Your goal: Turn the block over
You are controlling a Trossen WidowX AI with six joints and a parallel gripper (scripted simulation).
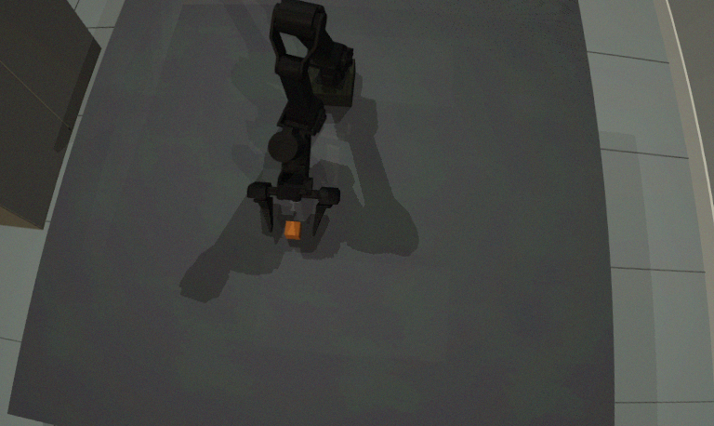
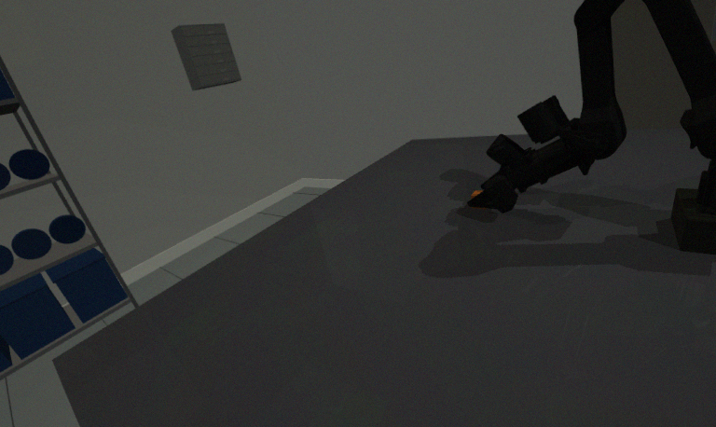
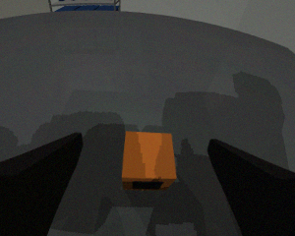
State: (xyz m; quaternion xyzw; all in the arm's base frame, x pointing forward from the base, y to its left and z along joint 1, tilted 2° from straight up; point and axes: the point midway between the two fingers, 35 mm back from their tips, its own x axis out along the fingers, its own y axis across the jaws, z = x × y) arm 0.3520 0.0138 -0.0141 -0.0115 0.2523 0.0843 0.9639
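Now: gripper tip 2 cm past the block and 1 cm above it.
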